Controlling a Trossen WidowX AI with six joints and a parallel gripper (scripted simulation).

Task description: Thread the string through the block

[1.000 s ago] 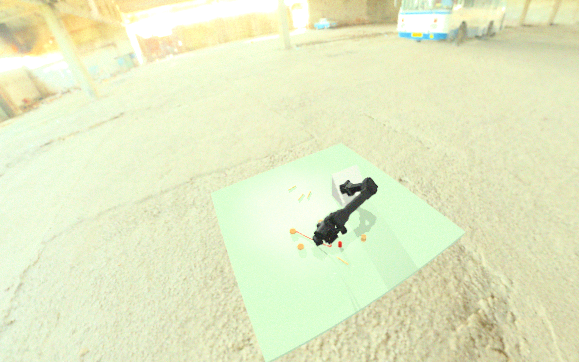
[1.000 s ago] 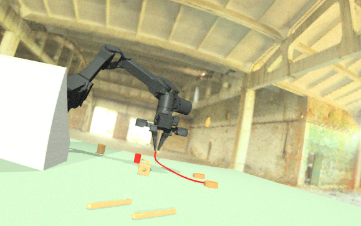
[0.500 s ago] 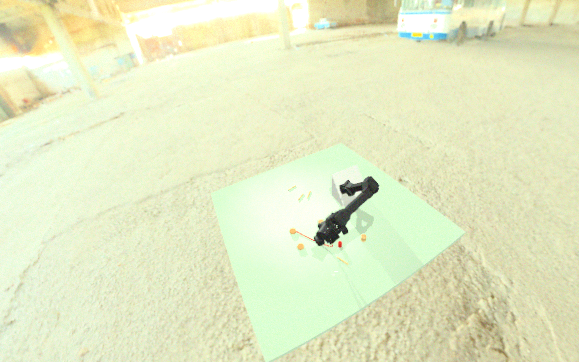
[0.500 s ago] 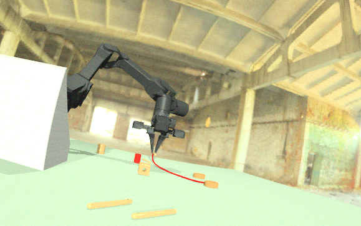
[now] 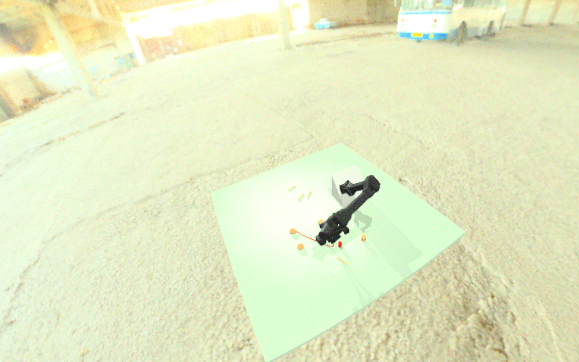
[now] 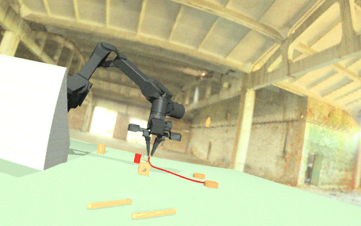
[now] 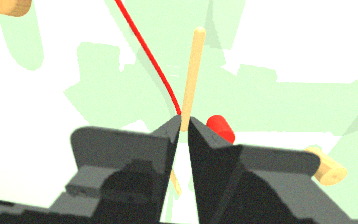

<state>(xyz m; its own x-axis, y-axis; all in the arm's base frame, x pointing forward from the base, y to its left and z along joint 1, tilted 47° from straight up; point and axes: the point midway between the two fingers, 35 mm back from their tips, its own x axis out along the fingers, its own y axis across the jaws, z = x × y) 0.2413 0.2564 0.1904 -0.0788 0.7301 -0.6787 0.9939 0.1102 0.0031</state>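
My gripper tip is 40 mm past the red cylinder, 10 mm to the right of it and 20 mm above it. From my gripper tip the other things lie so: wooden cylinder: 180 mm behind, 30 mm to the left, 20 mm below; then thin wooden stick: 20 mm to the right; then wooden block: 10 mm behind, 180 mm to the right, 20 mm below.
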